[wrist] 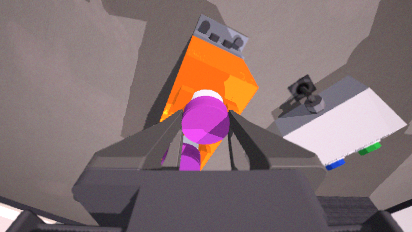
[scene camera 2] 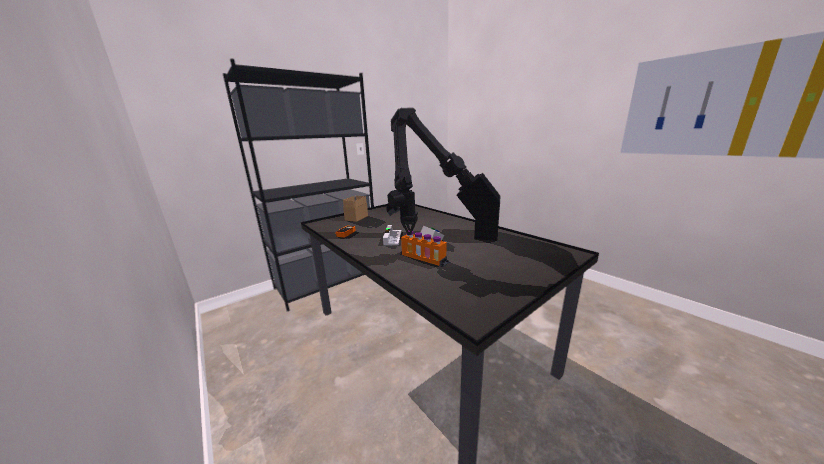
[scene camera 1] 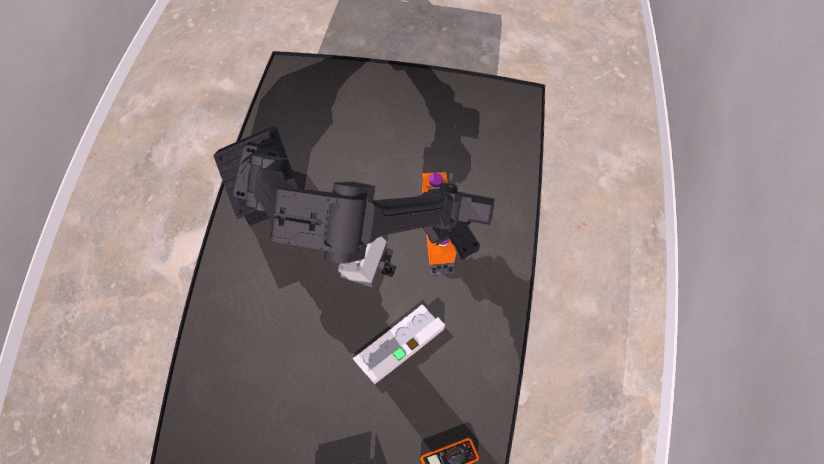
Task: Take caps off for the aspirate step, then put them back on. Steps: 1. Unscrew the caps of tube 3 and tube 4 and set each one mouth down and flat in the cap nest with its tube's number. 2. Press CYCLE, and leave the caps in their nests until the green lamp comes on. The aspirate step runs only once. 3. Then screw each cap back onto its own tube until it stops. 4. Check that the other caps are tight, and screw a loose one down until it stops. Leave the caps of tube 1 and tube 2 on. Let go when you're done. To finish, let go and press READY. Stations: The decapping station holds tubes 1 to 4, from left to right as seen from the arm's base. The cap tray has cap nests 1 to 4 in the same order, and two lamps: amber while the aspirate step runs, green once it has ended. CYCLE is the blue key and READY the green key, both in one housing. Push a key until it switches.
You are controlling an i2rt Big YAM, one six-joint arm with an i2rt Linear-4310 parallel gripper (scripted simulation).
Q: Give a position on a key housing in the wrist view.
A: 352,117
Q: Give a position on a purple cap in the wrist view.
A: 205,120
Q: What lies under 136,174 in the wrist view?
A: My gripper.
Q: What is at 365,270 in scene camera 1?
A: A key housing.
